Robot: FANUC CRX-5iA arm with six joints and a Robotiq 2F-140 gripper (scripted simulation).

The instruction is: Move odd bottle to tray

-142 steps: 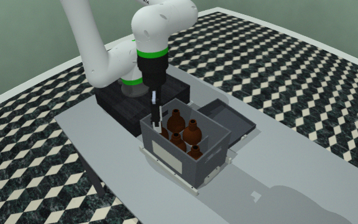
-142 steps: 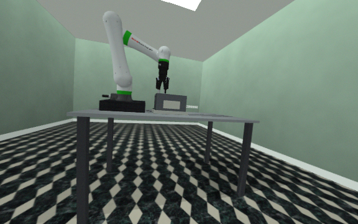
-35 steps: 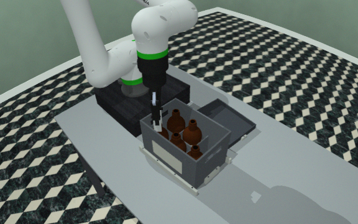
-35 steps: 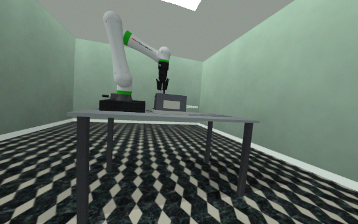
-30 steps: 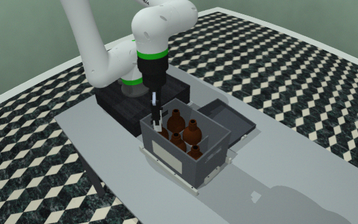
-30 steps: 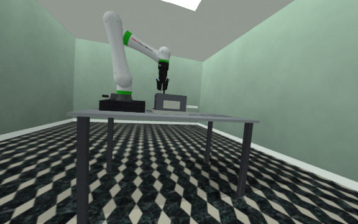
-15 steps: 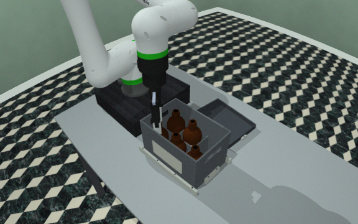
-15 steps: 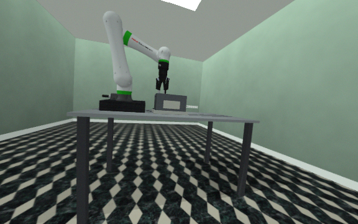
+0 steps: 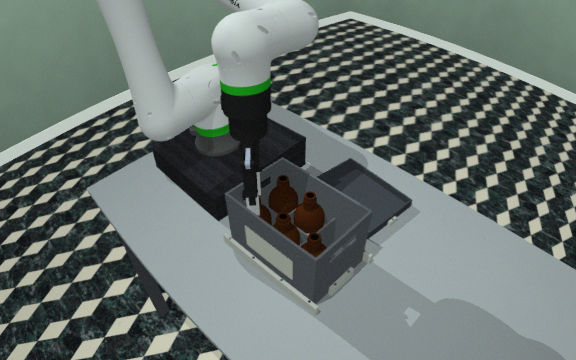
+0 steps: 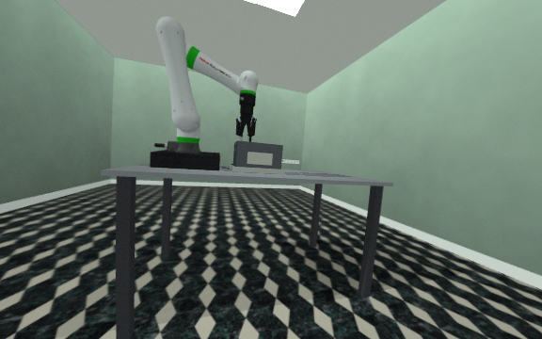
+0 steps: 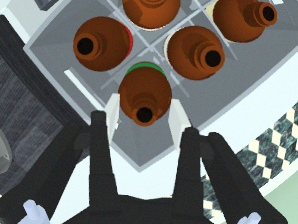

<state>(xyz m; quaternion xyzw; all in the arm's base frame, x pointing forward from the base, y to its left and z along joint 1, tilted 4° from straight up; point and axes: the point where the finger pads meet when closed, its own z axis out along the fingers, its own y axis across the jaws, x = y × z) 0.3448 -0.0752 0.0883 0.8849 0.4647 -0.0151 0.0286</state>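
Right now the brown bottle is 9 cm ahead of my hand, 8 cm below it and 2 cm to the left of it. Round my hand: glass bottle 9 cm to the left, 8 cm below, 2 cm behind; crate 9 cm below, 8 cm ahead, 6 cm to the left; dark grey tray 32 cm to the left, 16 cm below, 2 cm ahead.
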